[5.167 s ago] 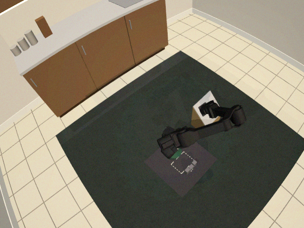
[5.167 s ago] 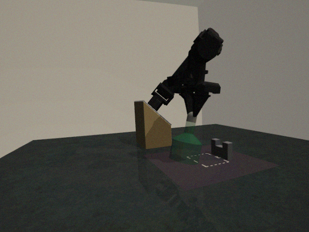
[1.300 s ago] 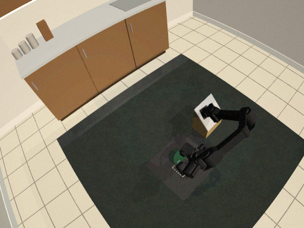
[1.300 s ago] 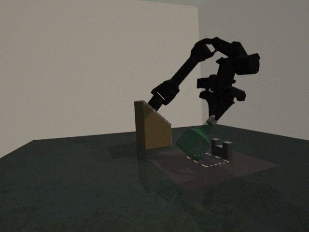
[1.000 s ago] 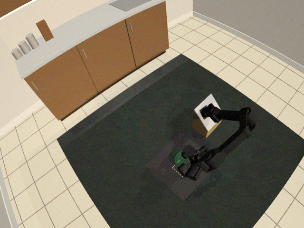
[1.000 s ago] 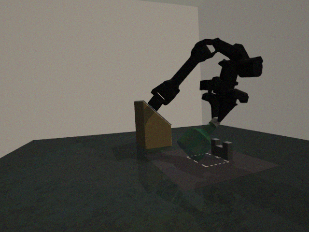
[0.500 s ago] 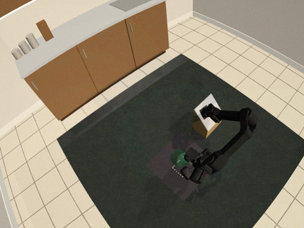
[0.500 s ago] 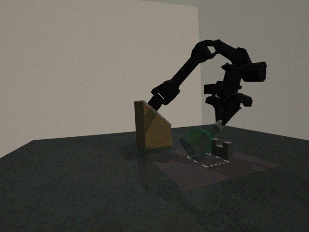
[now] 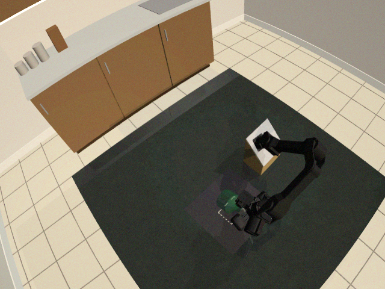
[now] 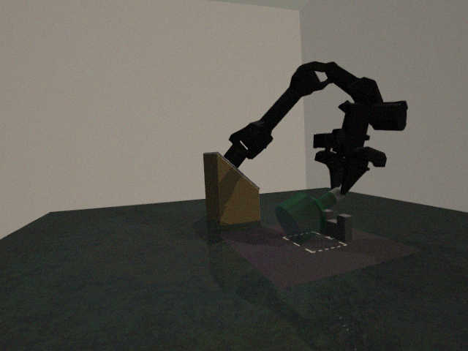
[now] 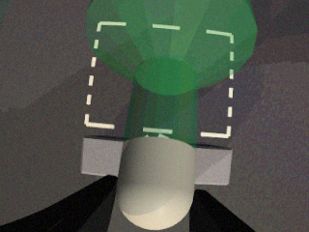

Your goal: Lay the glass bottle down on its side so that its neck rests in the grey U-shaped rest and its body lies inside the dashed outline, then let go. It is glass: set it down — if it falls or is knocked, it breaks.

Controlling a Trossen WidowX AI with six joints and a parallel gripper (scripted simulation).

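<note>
The green glass bottle lies 50 mm to the right of my gripper tip and 20 mm below it. From my gripper tip the other things lie so: grey mat: 10 mm ahead, 80 mm to the right, 100 mm below.
</note>
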